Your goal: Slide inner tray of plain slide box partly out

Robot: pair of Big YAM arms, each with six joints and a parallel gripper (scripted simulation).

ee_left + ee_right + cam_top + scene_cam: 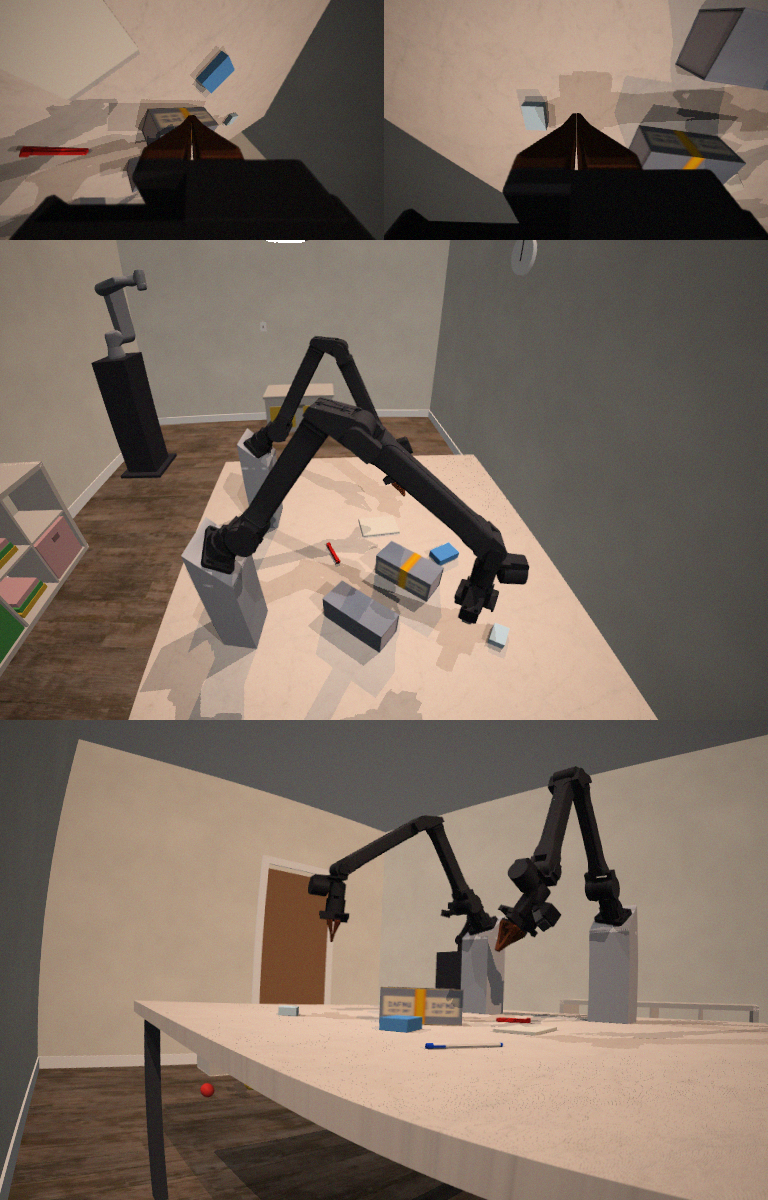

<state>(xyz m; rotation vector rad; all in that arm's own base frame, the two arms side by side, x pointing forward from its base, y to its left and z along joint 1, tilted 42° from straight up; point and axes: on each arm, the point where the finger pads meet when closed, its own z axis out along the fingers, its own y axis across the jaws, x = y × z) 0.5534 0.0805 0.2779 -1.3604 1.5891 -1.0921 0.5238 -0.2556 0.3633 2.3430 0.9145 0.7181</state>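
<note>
The slide box lies 280 mm behind my right hand, 210 mm below it and 160 mm to the left of it. Round my right hand: white pad 660 mm to the left, 250 mm below, 150 mm behind; red marker 500 mm to the left, 360 mm behind, 240 mm below; light blue block 240 mm below, 180 mm ahead, 50 mm to the left.
Right now the slide box is 210 mm behind my left hand, 450 mm to the right of it and 160 mm below it. Also, from my left hand: white pad: 90 mm behind, 40 mm to the left, 200 mm below; then red marker: 290 mm behind, 120 mm to the right, 200 mm below; then pen: 270 mm ahead, 110 mm to the left, 200 mm below.
</note>
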